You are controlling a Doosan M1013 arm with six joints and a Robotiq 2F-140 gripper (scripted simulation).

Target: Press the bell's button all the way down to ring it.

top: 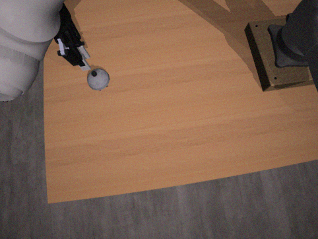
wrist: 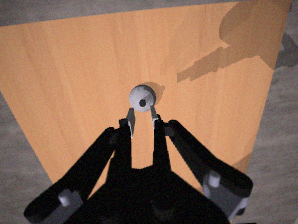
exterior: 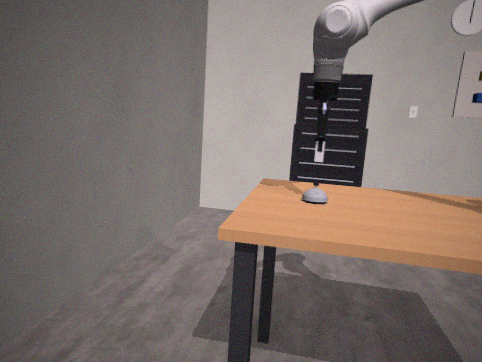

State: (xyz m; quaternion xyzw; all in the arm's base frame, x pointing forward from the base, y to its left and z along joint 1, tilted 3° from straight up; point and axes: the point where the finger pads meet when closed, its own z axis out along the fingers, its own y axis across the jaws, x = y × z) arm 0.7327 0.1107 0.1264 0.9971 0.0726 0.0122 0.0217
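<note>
The dark button lies 11 cm below my hand.
</note>
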